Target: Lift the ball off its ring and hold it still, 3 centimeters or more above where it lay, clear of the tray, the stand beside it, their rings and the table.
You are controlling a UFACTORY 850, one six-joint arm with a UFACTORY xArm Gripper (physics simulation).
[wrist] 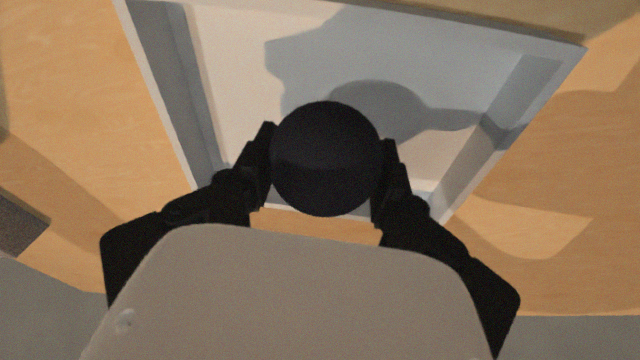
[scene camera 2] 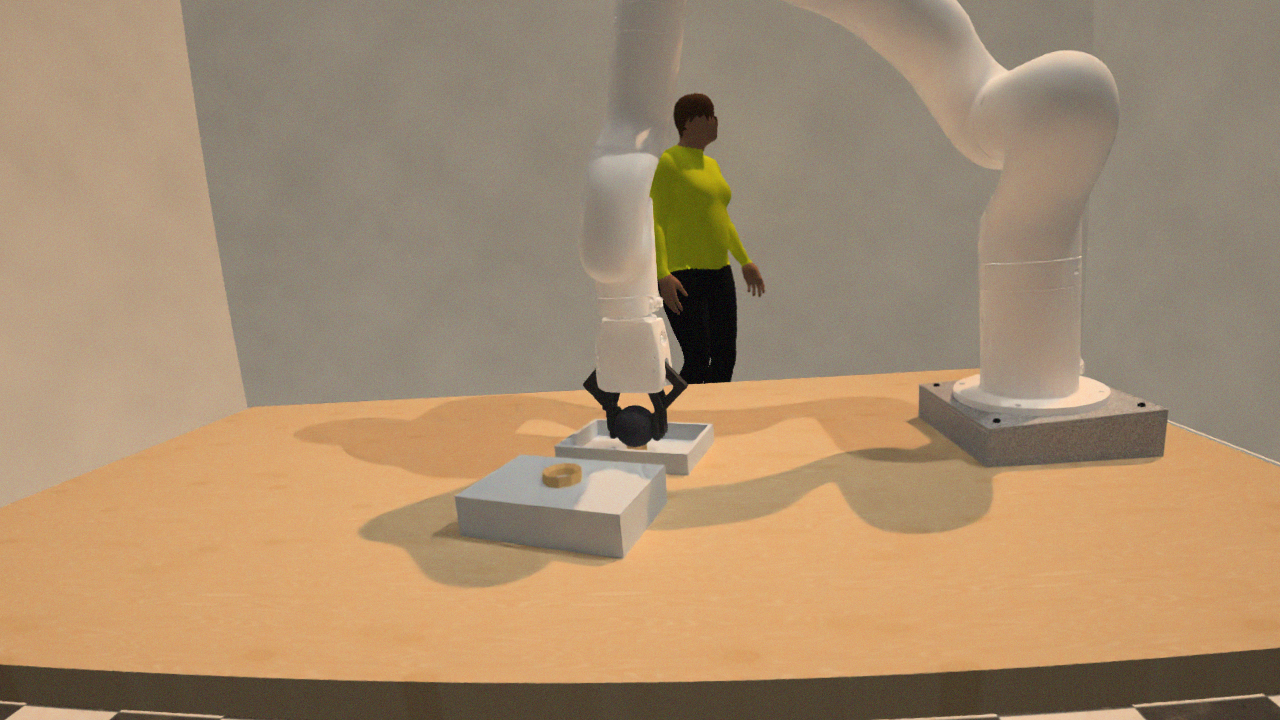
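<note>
The dark ball [scene camera 2: 634,426] [wrist: 326,159] sits low over the tray [scene camera 2: 699,450] [wrist: 156,95]. A small tan piece of its ring [scene camera 2: 637,446] shows directly under it in the scene view, with no clear gap between them. In the wrist view the ball hides the ring. My gripper [scene camera 2: 636,431] [wrist: 326,149] points down and is shut on the ball, one black finger against each side. The grey-blue stand [scene camera 2: 554,523] is in front of the tray in the scene view, with a tan ring [scene camera 2: 561,482] on its top and no ball on it.
The wooden table [scene camera 2: 805,591] [wrist: 60,90] carries the tray and stand. The arm's grey base block [scene camera 2: 1074,440] is at the right in the scene view. A person in a yellow-green top [scene camera 2: 693,214] stands behind the table, partly behind the arm.
</note>
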